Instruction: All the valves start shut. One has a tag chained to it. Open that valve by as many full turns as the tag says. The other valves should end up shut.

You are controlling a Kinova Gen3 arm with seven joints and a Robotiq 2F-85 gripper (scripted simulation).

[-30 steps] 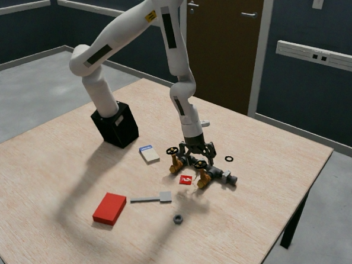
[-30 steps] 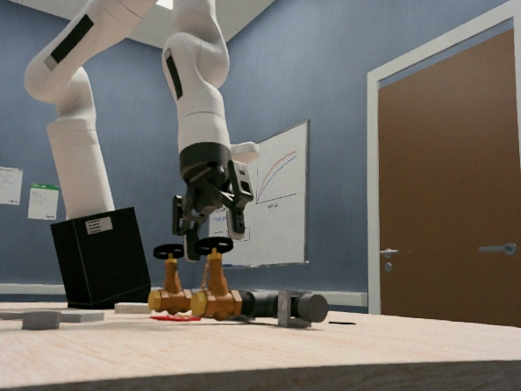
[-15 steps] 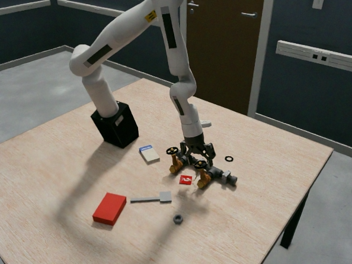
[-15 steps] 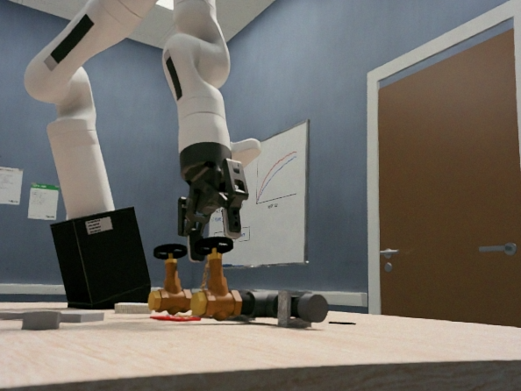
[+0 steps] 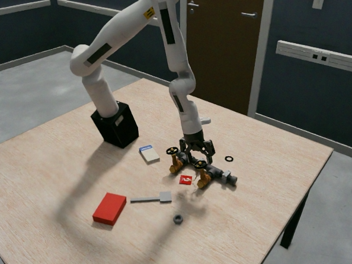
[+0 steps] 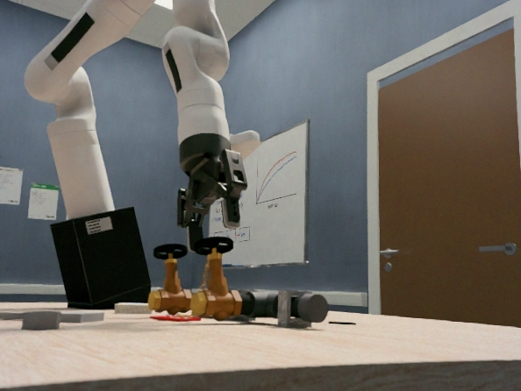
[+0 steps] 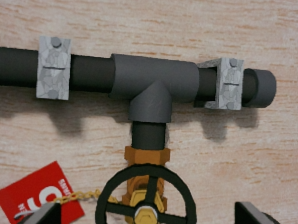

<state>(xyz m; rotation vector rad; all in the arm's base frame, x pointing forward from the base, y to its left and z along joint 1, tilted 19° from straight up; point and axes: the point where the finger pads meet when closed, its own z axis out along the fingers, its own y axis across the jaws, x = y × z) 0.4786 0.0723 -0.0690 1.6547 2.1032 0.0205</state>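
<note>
Now: hand 5 cm past the red tag, 3 cm to the left of it and 11 cm above it. The rest, counted from my hand: red block 13 cm behind, 35 cm to the right, 10 cm below; then white card box 28 cm behind, 3 cm to the right, 10 cm below; then grey t-shaped tool 6 cm behind, 19 cm to the right, 11 cm below.
</note>
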